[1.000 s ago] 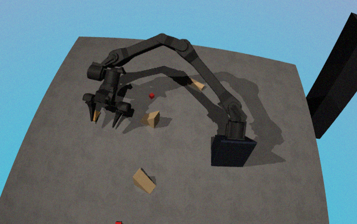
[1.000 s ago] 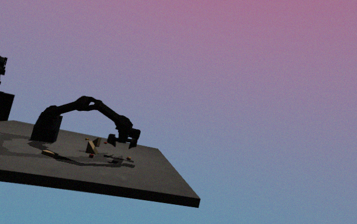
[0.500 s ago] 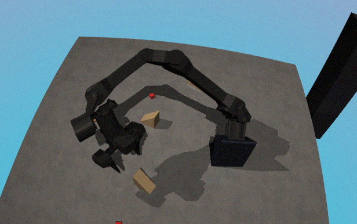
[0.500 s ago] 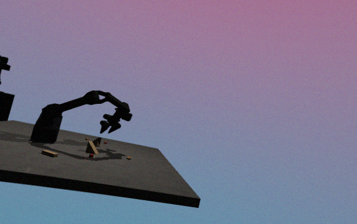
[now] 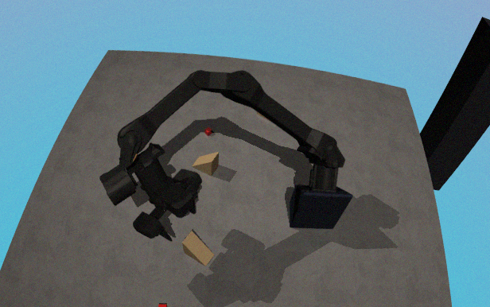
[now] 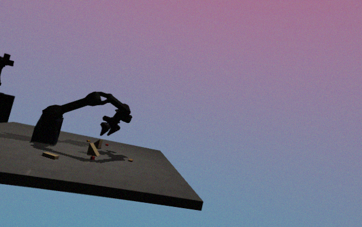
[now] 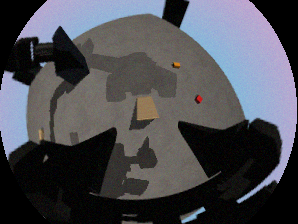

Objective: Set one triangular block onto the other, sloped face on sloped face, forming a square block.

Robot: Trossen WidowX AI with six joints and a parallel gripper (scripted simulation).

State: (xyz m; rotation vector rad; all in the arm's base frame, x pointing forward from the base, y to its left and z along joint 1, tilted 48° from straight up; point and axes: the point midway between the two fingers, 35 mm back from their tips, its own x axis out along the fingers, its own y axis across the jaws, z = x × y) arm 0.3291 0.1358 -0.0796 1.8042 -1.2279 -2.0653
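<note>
My gripper tip is 8 cm above the triangular block, 3 cm past it and 2 cm to the right of it. The rest, counted from my gripper tip: long tan block (49 cm to the right, 16 cm behind, 9 cm below); then small red cube (38 cm to the right, 9 cm below, 2 cm ahead).
</note>
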